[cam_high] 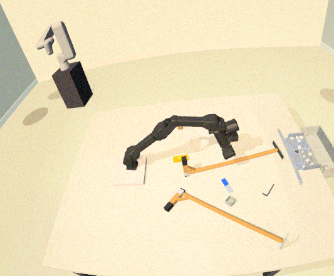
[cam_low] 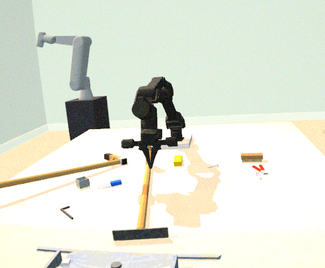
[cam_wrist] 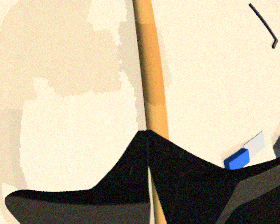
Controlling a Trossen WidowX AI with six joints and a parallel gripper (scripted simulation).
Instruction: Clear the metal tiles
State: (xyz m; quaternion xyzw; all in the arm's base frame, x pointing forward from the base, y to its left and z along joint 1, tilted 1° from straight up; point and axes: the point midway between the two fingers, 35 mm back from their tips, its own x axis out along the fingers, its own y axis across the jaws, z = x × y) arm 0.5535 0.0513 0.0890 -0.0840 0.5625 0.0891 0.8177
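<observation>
The long scraper lies 30 mm ahead of my gripper tip, 10 mm to the right of it and 10 mm below it. The rest, counted from my gripper tip: yellow block 290 mm behind, 60 mm below, 30 mm to the left; then blue marker 170 mm to the right, 70 mm below, 20 mm behind; then small grey box 270 mm to the right, 70 mm below.
</observation>
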